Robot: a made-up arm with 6 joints. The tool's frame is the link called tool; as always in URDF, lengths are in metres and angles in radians. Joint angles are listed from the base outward.
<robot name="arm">
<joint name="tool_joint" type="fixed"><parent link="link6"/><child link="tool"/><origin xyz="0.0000 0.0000 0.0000" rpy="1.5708 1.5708 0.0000"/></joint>
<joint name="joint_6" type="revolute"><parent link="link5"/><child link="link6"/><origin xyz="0.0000 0.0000 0.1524" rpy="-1.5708 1.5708 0.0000"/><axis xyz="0 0 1"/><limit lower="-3.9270" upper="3.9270"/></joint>
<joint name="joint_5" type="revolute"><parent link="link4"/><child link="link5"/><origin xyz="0.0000 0.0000 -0.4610" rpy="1.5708 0.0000 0.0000"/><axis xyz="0 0 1"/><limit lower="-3.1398" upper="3.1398"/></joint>
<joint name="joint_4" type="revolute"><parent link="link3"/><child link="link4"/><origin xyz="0.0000 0.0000 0.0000" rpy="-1.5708 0.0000 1.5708"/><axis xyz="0 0 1"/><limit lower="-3.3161" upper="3.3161"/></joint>
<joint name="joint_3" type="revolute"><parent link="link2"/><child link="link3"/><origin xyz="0.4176 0.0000 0.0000" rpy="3.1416 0.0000 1.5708"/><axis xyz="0 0 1"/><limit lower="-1.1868" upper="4.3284"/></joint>
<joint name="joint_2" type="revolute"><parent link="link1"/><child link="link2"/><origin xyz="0.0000 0.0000 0.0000" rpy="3.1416 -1.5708 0.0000"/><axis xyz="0 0 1"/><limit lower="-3.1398" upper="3.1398"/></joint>
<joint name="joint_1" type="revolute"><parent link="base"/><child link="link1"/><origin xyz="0.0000 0.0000 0.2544" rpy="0.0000 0.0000 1.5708"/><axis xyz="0 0 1"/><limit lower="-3.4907" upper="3.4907"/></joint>
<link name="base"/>
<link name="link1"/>
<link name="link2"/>
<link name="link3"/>
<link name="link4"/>
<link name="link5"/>
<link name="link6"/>
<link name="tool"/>
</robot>
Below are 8 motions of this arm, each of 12 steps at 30 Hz.
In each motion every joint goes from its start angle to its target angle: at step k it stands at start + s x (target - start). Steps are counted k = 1, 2, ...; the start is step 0. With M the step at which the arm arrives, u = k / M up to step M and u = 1 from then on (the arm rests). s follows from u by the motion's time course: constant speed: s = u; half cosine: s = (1 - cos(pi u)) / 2; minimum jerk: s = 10 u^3 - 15 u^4 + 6 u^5.
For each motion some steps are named. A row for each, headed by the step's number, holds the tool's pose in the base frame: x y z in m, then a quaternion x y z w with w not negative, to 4 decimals.
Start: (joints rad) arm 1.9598 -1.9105 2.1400 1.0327 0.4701 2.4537
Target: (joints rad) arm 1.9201 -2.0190 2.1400 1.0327 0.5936 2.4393
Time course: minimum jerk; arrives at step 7
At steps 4, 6, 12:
4: 0.2625 -0.4698 -0.3668 0.1443 0.6301 -0.5163 0.5618
6: 0.2480 -0.4512 -0.3863 0.1559 0.6513 -0.5165 0.5336
12: 0.2470 -0.4499 -0.3875 0.1567 0.6528 -0.5165 0.5316

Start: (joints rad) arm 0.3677 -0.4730 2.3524 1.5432 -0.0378 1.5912
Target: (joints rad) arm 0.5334 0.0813 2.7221 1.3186 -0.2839 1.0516
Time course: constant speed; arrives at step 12
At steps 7, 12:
7: -0.4759 -0.2653 0.7198 -0.1469 -0.2399 -0.8934 0.3503
12: -0.3607 -0.2572 0.7625 -0.1157 -0.3696 -0.8016 0.4555

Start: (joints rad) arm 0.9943 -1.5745 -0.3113 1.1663 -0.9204 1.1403
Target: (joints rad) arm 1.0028 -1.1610 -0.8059 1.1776 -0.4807 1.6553
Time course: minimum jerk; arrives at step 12
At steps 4, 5, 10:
4: -0.1234 -0.3002 0.7610 -0.7396 -0.1975 -0.1408 0.6279
5: -0.0905 -0.2496 0.7689 -0.7914 -0.2070 -0.1225 0.5620
10: 0.0429 -0.0413 0.7196 -0.9307 -0.2770 -0.0166 0.2384

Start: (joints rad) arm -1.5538 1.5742 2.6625 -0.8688 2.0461 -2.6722
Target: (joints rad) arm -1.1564 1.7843 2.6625 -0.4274 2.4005 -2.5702
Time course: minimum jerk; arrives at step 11
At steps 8, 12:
8: 0.1406 -0.7498 0.4958 -0.2432 -0.3423 0.8378 0.3490
12: 0.1755 -0.7434 0.4804 -0.2444 -0.3362 0.8397 0.3495

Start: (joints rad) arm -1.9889 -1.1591 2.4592 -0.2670 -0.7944 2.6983
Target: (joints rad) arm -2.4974 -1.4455 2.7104 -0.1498 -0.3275 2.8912
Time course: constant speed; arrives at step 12
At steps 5, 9, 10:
5: 0.3355 0.7127 0.1027 0.2187 0.1532 0.3697 0.8900
9: 0.4147 0.6124 -0.0019 0.1217 0.2703 0.2778 0.9138
10: 0.4291 0.5846 -0.0263 0.1006 0.3016 0.2546 0.9133

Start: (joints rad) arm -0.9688 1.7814 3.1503 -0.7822 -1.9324 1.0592
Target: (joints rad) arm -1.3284 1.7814 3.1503 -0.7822 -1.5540 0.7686
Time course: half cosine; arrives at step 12
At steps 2, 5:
2: 0.2405 -0.5667 0.5972 -0.3972 0.2429 0.0352 0.8843
5: 0.1773 -0.5895 0.5972 -0.3565 0.2168 -0.0553 0.9071

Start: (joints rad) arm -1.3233 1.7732 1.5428 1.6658 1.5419 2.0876
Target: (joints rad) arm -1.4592 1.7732 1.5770 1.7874 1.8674 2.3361
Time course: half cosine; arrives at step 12
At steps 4, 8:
4: 0.2077 -0.8677 0.2165 0.9714 0.1529 -0.0285 0.1796
8: 0.1572 -0.8774 0.2234 0.9493 0.2062 -0.0190 0.2365

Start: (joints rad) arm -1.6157 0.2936 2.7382 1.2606 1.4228 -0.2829
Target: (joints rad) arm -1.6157 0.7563 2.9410 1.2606 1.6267 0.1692
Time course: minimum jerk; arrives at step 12
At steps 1, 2, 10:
1: -0.0319 0.3264 0.8391 0.9494 0.1474 -0.0294 0.2759
2: -0.0322 0.3193 0.8408 0.9486 0.1461 -0.0302 0.2792
10: -0.0417 0.1073 0.8525 0.9158 0.1241 -0.0678 0.3759

